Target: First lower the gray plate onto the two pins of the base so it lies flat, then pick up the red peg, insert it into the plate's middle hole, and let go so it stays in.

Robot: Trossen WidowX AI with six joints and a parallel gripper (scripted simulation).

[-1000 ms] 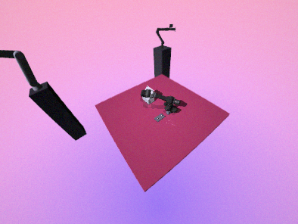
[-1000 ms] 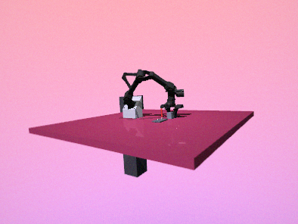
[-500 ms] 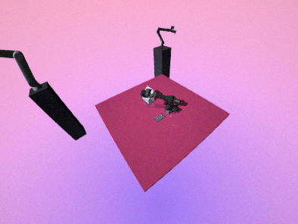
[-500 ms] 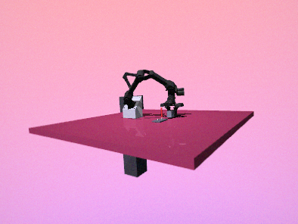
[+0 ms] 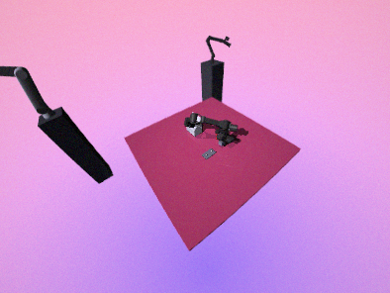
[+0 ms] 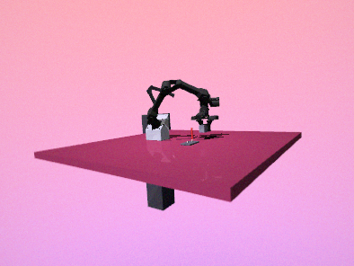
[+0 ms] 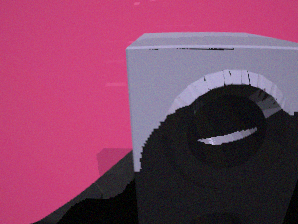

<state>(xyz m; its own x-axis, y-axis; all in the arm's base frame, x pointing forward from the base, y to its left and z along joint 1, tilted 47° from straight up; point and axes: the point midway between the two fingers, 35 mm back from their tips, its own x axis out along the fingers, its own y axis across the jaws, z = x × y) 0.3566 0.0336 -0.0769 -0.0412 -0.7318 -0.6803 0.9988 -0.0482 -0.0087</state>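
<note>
Right now the gray base is 160 mm to the right of my gripper tip, 60 mm below it and 30 mm behind it. The rest, counted from my gripper tip: red peg (120 mm behind, 30 mm to the left, 20 mm below); then gray plate (30 mm above).
</note>
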